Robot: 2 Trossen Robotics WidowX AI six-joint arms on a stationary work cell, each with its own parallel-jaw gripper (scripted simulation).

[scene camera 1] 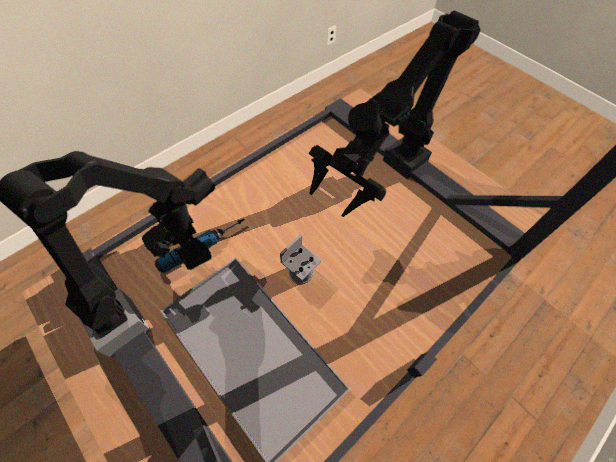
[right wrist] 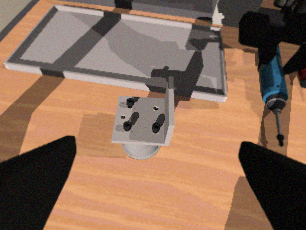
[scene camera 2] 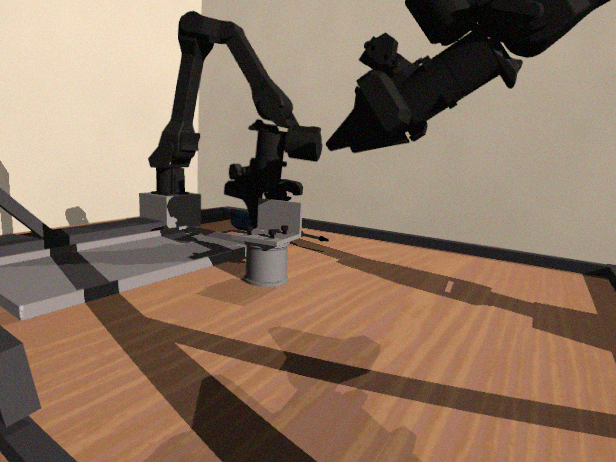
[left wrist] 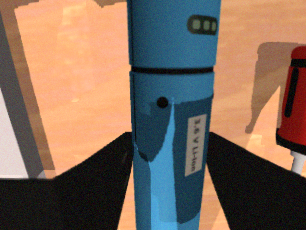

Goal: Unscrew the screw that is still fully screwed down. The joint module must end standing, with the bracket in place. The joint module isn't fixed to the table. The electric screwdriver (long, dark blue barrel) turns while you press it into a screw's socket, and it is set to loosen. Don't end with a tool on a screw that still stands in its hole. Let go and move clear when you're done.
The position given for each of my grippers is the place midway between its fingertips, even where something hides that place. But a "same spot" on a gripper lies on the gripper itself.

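My left gripper and a grey bracket show in scene camera 1; my right gripper shows in scene camera 1 [326, 205]. My left gripper appears in the right wrist view [269, 72], my right gripper in the right wrist view [159, 146], and the grey bracket is visible there too. My left gripper is also visible in scene camera 2, my right gripper in scene camera 2 [340, 149] and the grey bracket in scene camera 2 [272, 214]. My left gripper shows in the left wrist view [168, 138]. My right gripper is out of frame in the left wrist view; the grey bracket is out of frame in the left wrist view. On the grey bracket, [scene camera 1: 290, 253] and [right wrist: 165, 110] are the same spot. On my left gripper, [scene camera 1: 197, 253] and [scene camera 2: 238, 182] are the same spot.
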